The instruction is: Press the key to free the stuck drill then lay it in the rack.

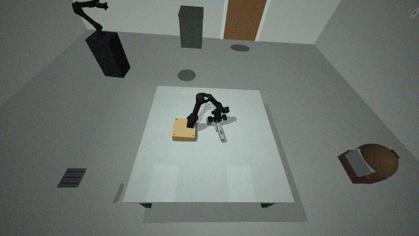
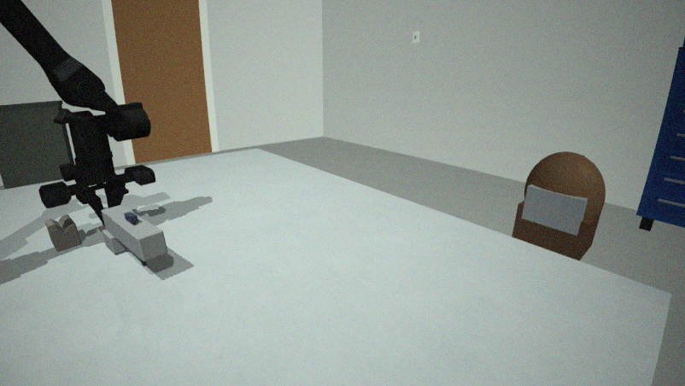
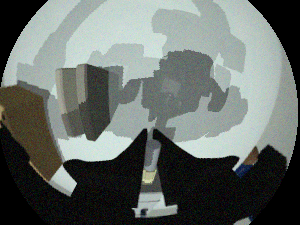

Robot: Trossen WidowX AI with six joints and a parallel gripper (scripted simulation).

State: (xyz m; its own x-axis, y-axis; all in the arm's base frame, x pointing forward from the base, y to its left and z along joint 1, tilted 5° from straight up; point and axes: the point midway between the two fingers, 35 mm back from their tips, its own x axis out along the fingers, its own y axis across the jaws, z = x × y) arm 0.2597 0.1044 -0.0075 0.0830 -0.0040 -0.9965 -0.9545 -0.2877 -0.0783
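My gripper tip is 50 mm to the left of the drill, 30 mm below it and 20 mm short of it. Round my gripper tip: rack: 80 mm behind, 10 mm to the left; then grey housing: 130 mm to the right, 40 mm ahead, 30 mm above; then small blue key: 150 mm to the right, 40 mm ahead, 40 mm above.
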